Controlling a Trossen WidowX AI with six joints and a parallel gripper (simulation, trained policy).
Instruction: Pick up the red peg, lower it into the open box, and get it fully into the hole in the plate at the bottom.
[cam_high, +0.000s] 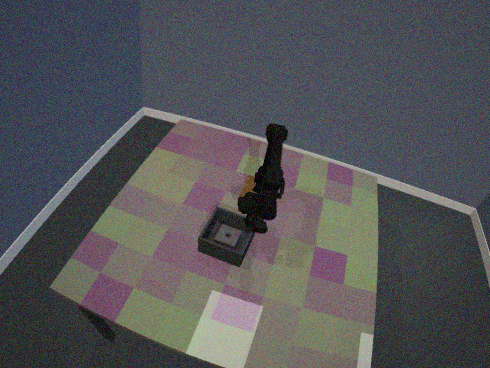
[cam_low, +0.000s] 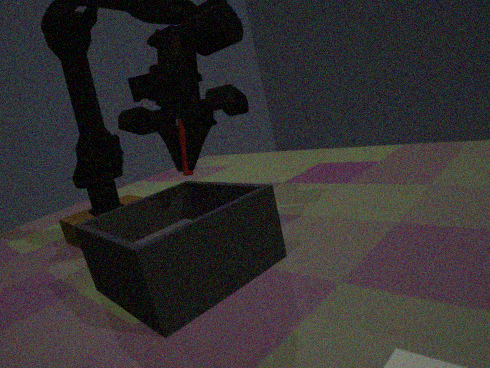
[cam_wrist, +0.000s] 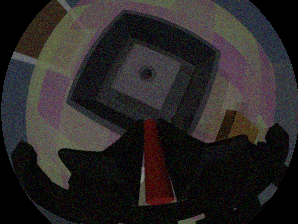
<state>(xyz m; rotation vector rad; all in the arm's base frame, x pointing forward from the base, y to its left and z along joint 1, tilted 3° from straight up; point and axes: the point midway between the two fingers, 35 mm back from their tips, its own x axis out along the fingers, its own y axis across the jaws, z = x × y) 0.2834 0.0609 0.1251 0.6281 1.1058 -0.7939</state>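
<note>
The red peg lies 1 cm behind my gripper tip, 1 cm to the left of it and 3 cm above it. Also, from my gripper tip: dark box 4 cm ahead, 6 cm to the right, 10 cm below; then grey plate 4 cm ahead, 6 cm to the right, 8 cm below.
</note>
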